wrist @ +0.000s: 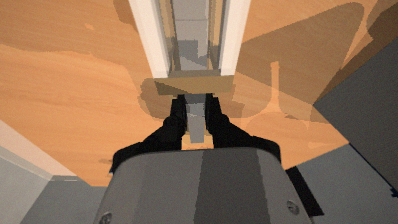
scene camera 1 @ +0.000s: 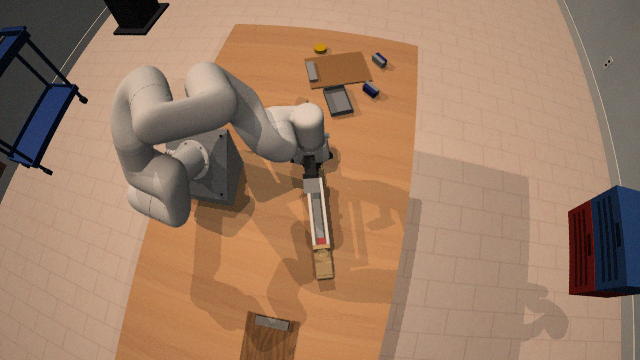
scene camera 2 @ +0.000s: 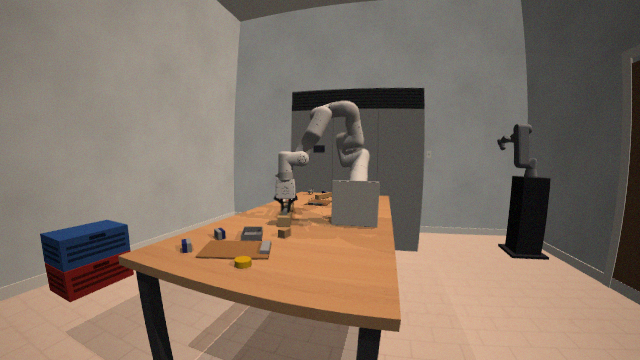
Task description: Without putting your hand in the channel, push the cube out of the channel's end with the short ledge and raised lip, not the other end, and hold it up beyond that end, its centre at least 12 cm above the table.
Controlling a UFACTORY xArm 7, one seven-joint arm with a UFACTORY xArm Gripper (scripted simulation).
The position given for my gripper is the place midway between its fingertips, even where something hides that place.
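Grey bar (wrist: 195,103) visible, together with my gripper (scene camera 1: 312,168). The gripper (wrist: 195,96) is visible here too.
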